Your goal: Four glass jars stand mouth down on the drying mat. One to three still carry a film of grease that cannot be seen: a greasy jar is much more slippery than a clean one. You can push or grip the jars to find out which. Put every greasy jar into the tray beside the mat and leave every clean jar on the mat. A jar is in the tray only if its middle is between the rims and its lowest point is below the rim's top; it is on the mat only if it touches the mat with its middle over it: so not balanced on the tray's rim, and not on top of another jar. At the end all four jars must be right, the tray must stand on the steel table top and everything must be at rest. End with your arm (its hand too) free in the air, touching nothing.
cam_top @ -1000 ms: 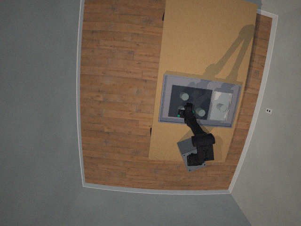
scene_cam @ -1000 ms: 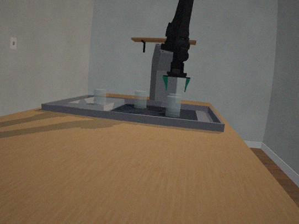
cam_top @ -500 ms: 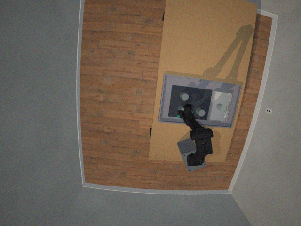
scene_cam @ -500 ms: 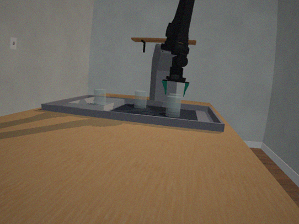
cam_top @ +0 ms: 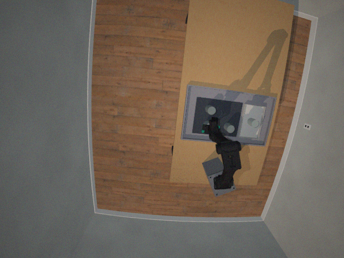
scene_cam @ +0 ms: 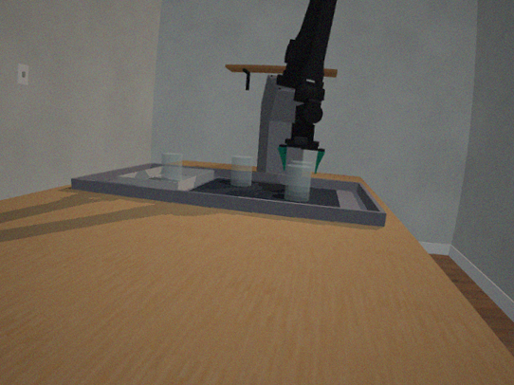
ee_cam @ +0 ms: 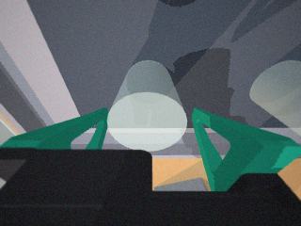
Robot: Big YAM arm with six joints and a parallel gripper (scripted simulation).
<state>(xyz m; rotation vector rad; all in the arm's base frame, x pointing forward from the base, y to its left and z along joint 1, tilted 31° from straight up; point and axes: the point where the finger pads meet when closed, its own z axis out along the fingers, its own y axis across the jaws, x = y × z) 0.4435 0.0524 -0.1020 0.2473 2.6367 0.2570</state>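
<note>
My hand is 6 cm short of the dark drying mat, 9 cm to the left of it and 7 cm above it. Also, from my hand: pale tray (2 cm ahead, 41 cm to the right, 6 cm below); rimmed steel table top (6 cm ahead, 20 cm to the right, 7 cm below).
</note>
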